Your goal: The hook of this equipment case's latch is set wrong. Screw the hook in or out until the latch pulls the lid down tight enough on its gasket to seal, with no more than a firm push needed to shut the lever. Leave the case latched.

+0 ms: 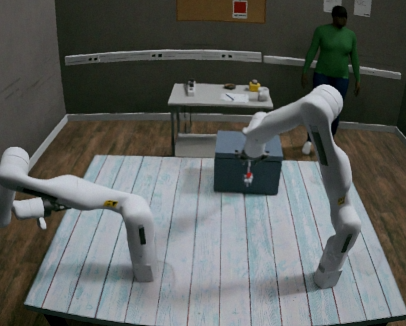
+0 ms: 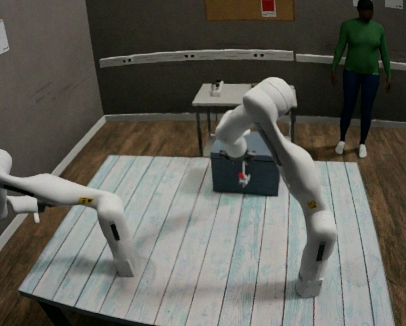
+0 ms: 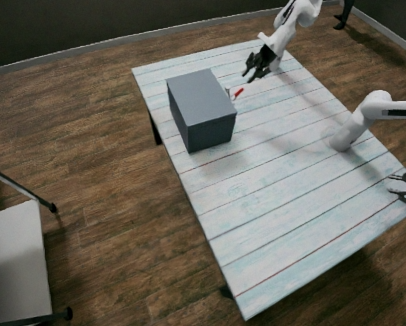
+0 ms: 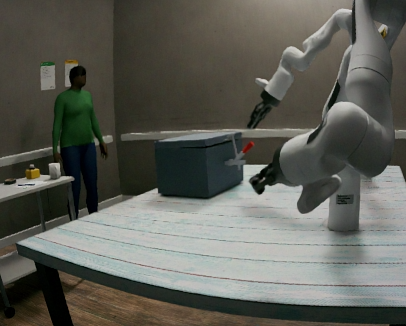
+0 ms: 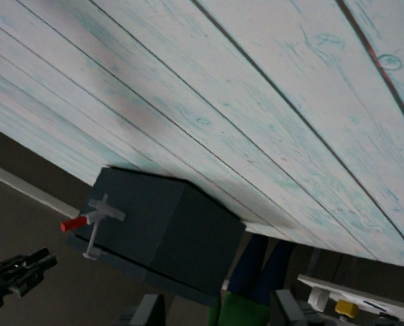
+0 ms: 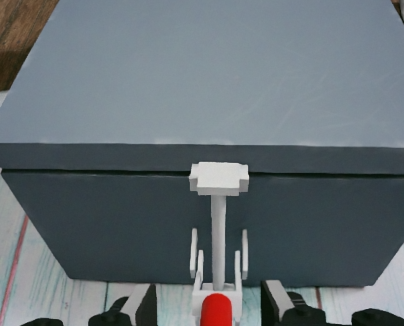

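Pixels of known places: left gripper, fingertip midpoint: [image 3: 388,183] [image 4: 263,174] [image 5: 217,316]; right gripper, fingertip midpoint: [image 1: 249,162] [image 2: 240,162] [image 3: 245,79] [image 4: 250,128] [image 5: 52,254] [image 6: 208,306]; left arm's base, link origin: [image 1: 146,272] [image 2: 129,268] [image 3: 338,144] [image 4: 343,225]; right arm's base, link origin: [image 1: 325,278] [image 2: 308,287] [image 3: 270,66] [image 4: 362,177].
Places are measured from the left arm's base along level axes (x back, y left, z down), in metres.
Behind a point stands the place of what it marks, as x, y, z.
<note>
The blue-grey case [image 1: 227,175] @[-0.486, -0.337, -0.097] [image 3: 200,95] @[-0.582, -0.436, -0.208] [image 4: 182,170] @[-0.594, -0.293, -0.101] [image 6: 125,215] @[-0.483, -0.357, -0.132] stands on the table with its lid down; a thin dark gap shows under the lid. The pale hook [image 6: 219,178] @[-0.447, -0.423, -0.214] lies at the lid's front edge, its rod running down to the lever bracket. The red-gripped lever [image 4: 248,147] @[-0.378, -0.405, -0.165] [image 5: 73,223] @[-0.377, -0.404, -0.165] [image 6: 216,310] @[-0.390, -0.414, -0.169] stands out from the front, slanting upward. My right gripper [image 3: 247,78] @[-0.369, -0.409, -0.235] [image 4: 250,126] @[-0.369, -0.409, -0.235] [image 6: 208,306] @[-0.369, -0.409, -0.235] is open above and in front of the latch, pointing down. My left gripper [image 4: 256,185] @[-0.170, 0.262, -0.193] [image 5: 217,306] @[-0.170, 0.262, -0.193] is open and away from the case.
A side table [image 1: 210,100] with a mug [image 1: 263,94], a yellow item [image 1: 254,86] and papers stands behind the worktable [image 1: 175,240]. A person in green [image 1: 336,52] [image 4: 75,120] stands beyond it. My right forearm arches over the table's right half.
</note>
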